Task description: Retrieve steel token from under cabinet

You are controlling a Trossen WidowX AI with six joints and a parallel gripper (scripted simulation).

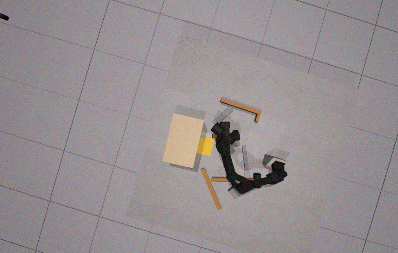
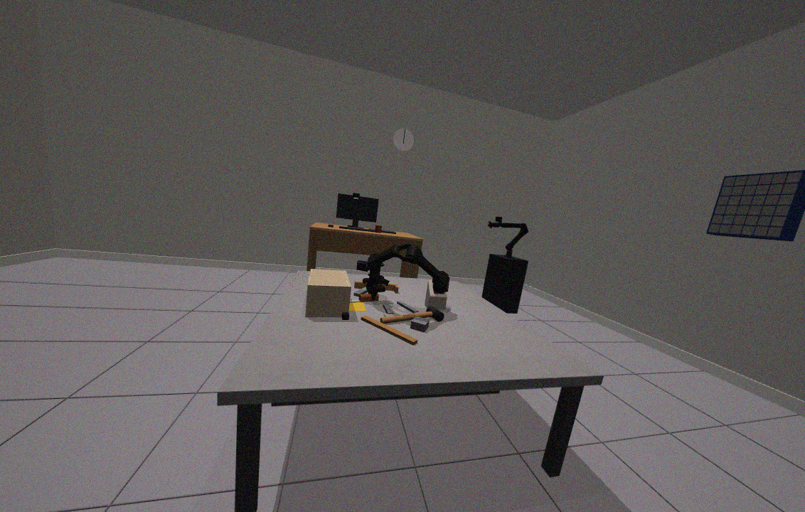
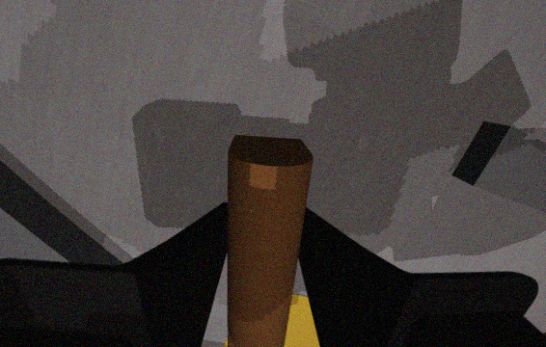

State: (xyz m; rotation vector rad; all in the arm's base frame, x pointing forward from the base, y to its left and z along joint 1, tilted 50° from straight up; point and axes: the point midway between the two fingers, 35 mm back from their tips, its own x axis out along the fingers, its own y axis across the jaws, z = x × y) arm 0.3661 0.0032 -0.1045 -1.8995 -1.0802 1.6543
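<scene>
My gripper tip is 130 mm to the left of the grey bar and 40 mm short of it. The rest, counted from my gripper tip: grey l-shaped bracket: 190 mm to the left, 70 mm behind; then wooden stick: 370 mm to the left, 20 mm behind; then grey steel token: 270 mm ahead, 130 mm to the left.
</scene>
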